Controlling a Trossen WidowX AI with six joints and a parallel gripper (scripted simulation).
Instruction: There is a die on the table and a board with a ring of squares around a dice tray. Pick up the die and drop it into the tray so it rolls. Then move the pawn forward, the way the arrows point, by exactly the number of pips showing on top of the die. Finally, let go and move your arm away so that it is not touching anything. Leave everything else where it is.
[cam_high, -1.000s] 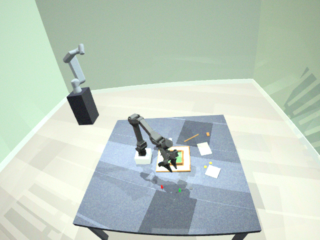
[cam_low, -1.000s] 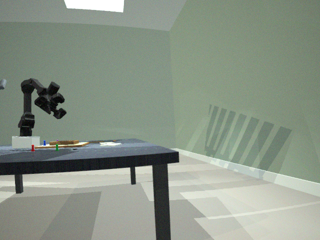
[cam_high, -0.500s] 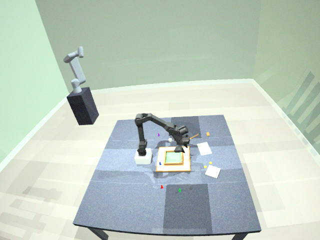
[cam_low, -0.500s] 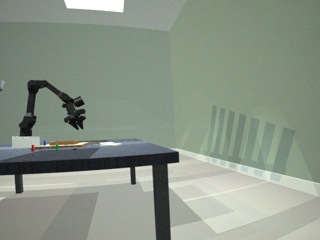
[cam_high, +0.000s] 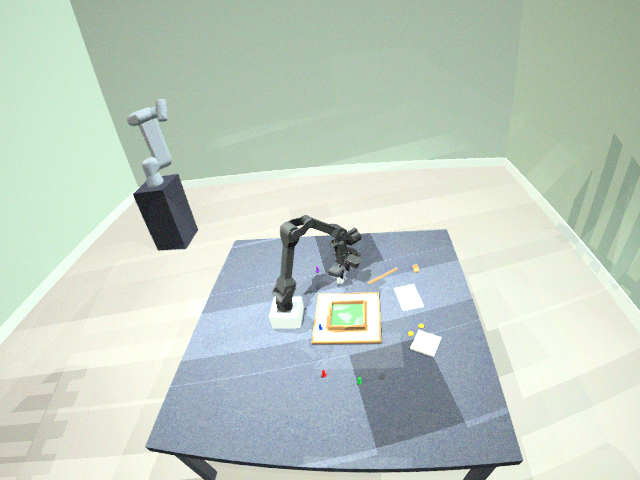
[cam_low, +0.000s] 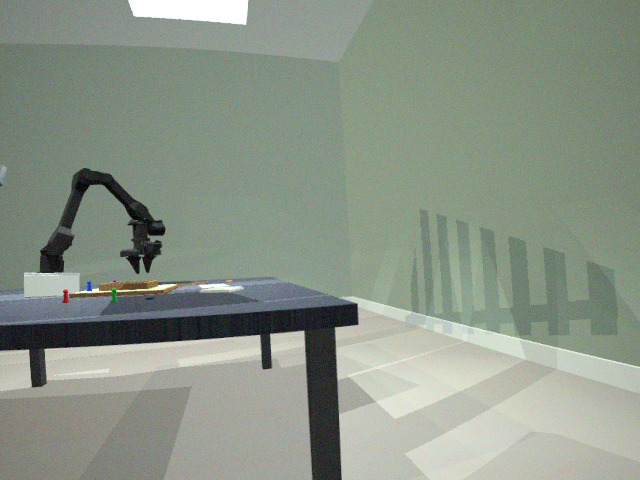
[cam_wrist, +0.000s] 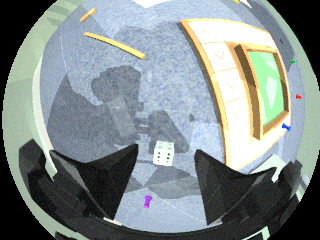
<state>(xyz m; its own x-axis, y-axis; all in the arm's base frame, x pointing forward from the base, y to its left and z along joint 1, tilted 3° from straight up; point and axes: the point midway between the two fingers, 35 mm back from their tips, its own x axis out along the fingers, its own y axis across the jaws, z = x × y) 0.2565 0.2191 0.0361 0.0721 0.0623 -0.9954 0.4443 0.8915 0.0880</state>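
Now: the white die 3 cm behind my gripper tip, 2 cm to the left of it and 5 cm below it. Round my gripper tip: wooden stick: 19 cm ahead, 4 cm to the left, 6 cm below; then green dice tray: 1 cm ahead, 22 cm to the right, 5 cm below; then purple pawn: 15 cm behind, 10 cm to the left, 4 cm below.
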